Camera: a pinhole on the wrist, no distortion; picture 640 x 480 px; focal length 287.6 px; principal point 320.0 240.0 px. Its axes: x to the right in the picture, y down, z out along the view. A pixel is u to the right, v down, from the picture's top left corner.
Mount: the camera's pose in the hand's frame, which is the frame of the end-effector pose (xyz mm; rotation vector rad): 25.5 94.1 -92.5 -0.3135 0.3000 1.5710
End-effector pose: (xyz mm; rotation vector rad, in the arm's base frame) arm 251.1 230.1 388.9 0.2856 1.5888 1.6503
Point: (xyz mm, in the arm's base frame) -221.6 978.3 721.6
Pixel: outside the picture
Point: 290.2 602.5 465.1
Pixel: 203 107
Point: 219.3 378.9 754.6
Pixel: 456 266
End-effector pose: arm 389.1 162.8 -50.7 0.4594 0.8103 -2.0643
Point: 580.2 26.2 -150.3
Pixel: 507 229
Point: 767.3 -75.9 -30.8
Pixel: 472 325
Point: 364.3 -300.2 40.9
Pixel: 232 110
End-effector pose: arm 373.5 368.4 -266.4 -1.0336 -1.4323 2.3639
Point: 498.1 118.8 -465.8
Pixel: 544 436
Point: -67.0 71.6 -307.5
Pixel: 206 145
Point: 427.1 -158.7 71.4
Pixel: outside the picture
